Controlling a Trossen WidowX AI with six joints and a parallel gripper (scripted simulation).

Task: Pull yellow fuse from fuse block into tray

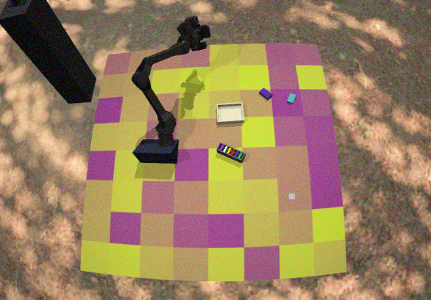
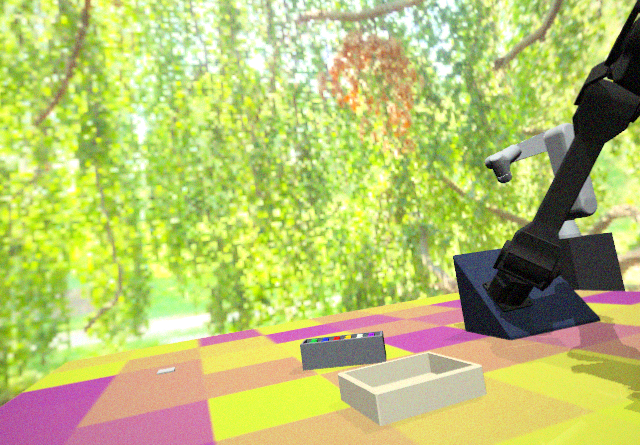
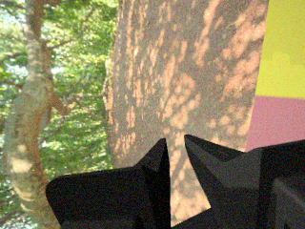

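Now: the yellow fuse 620 mm to the right of my gripper tip, 200 mm below it and 150 mm ahead of it. From my gripper tip the other things lie so: purple block (340 mm ahead, 300 mm to the right, 210 mm below); then teal block (480 mm ahead, 330 mm to the right, 210 mm below); then cream tray (410 mm to the right, 220 mm below, 150 mm ahead).
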